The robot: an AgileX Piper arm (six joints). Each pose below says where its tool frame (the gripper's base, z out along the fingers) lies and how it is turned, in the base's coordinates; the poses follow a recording.
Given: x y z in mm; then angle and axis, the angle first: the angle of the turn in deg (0 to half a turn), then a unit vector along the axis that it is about.
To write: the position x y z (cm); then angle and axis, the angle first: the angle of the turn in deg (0 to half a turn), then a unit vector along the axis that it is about. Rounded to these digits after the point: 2 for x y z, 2 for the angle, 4 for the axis.
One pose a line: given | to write
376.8, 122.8, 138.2, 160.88, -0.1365, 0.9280, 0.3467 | 37.68, 12.28, 13.82, 160.88, -0.1365, 0.9280, 0.3467
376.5, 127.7, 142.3, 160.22, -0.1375, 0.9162, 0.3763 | 37.65, 12.77, 14.23, 160.22, -0.1375, 0.9162, 0.3763
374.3, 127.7, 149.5, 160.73, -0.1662, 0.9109, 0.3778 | 37.43, 12.77, 14.95, 160.73, -0.1662, 0.9109, 0.3778
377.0, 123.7, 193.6, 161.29, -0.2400, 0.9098, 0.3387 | 37.70, 12.37, 19.36, 161.29, -0.2400, 0.9098, 0.3387
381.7, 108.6, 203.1, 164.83, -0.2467, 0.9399, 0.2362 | 38.17, 10.86, 20.31, 164.83, -0.2467, 0.9399, 0.2362
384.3, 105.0, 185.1, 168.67, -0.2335, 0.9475, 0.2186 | 38.43, 10.50, 18.51, 168.67, -0.2335, 0.9475, 0.2186
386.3, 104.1, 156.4, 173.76, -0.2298, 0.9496, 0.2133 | 38.63, 10.41, 15.64, 173.76, -0.2298, 0.9496, 0.2133
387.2, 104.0, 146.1, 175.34, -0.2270, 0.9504, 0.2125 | 38.72, 10.40, 14.61, 175.34, -0.2270, 0.9504, 0.2125
